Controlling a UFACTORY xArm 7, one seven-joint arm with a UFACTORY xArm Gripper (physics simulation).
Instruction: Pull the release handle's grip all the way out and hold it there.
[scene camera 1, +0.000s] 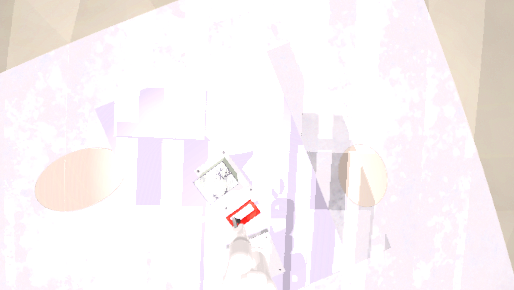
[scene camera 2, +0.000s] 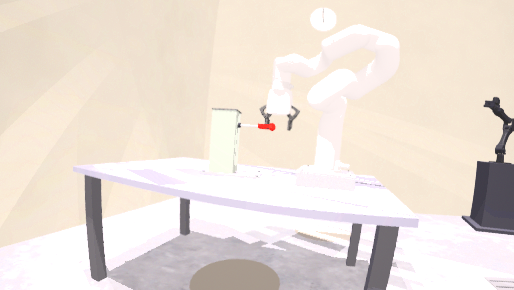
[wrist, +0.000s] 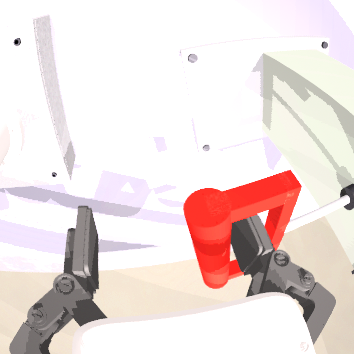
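Observation:
The red release handle (scene camera 1: 256, 207) (scene camera 2: 266, 126) (wrist: 209, 235) is an upright round grip joined by a rectangular frame to a white rod (scene camera 2: 249, 125) (wrist: 320, 211). The rod comes out of a black collar on the pale green housing (scene camera 1: 216, 182) (scene camera 2: 223, 142) (wrist: 310, 110), and a length of it shows. My gripper (scene camera 2: 278, 126) (wrist: 164, 216) points down at the handle's height and is open. In the wrist view its right finger is inside the frame's opening, behind the grip. Its left finger is well out on the grip's other side. Contact between the right finger and grip is hard to tell.
The housing stands on a white bolted plate (wrist: 225, 100) on the white table (scene camera 2: 150, 172). The arm's base (scene camera 2: 325, 177) is bolted at the table's right part in scene view 2. A dark pedestal (scene camera 2: 492, 195) with a small black arm stands beyond the table.

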